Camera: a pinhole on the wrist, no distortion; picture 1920 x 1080 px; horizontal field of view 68.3 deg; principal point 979.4 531.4 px. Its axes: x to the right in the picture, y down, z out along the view. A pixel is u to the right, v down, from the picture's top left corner.
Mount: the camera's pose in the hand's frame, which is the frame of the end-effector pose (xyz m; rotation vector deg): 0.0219 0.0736 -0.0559 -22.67 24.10 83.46
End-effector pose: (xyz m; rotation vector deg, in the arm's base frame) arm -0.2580 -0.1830 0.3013 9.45 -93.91 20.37
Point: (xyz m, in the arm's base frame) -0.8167 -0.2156 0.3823
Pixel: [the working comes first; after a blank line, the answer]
In the camera's frame: -0.2349 -0.1100 0.5434

368 245
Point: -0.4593 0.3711 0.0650
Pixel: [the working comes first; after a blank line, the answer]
In the camera's frame: 0.4146 0.2176 0.3349

outside the picture
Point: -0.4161 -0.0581 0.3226
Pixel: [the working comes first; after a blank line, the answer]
In the camera's frame: -0.0016 -0.0222 0.1874

967 364
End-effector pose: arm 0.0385 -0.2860 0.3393 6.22 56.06 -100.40
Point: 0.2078 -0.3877 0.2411
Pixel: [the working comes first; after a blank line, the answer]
In the camera's frame: 0.0534 -0.0237 0.1708

1422 335
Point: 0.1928 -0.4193 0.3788
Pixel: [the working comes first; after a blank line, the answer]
In the camera's frame: -0.0767 0.0091 0.2176

481 591
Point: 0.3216 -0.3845 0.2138
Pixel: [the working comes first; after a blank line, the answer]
In the camera's frame: 0.1336 0.0208 0.2436

1756 652
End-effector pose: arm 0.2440 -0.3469 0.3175 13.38 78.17 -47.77
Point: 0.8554 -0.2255 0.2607
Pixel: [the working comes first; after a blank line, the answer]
In the camera's frame: 0.1419 0.0610 0.5891

1320 678
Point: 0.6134 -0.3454 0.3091
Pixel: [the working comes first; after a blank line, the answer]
In the camera's frame: -0.0258 0.0346 0.3736

882 663
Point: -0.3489 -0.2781 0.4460
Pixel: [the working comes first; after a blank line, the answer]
In the camera's frame: -0.1898 0.1206 -0.5830

behind the camera
